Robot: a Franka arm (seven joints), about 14 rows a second.
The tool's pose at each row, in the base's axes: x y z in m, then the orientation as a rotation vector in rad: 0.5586 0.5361 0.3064 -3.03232 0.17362 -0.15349; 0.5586 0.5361 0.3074 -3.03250 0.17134 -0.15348; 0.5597 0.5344 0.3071 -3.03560 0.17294 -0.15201; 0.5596 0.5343 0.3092 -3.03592 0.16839 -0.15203; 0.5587 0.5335 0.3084 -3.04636 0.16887 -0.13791; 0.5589 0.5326 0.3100 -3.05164 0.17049 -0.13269; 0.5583 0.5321 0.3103 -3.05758 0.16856 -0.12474; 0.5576 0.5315 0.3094 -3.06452 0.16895 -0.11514; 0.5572 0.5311 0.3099 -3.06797 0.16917 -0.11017; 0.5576 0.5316 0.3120 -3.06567 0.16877 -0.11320
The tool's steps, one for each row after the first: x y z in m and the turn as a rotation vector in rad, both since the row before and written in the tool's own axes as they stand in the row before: 0.0001 -0.0001 -0.0010 0.00002 -0.00008 -0.00150; 0.0013 0.0016 0.0003 -0.00321 -0.00084 0.00083; 0.0001 -0.0001 -0.0021 0.00008 -0.00014 -0.00299; -0.0009 0.0010 0.0006 -0.01029 -0.00900 -0.00009; 0.0004 0.0007 -0.0016 -0.00535 -0.00323 0.00079; -0.0005 0.0005 -0.0004 -0.00572 -0.00509 -0.00149; -0.0007 0.0007 0.0008 -0.00692 -0.00605 -0.00002; -0.0003 0.0004 -0.0006 -0.00345 -0.00313 0.00001; 0.0005 -0.0007 -0.0020 0.00232 0.00189 -0.00017
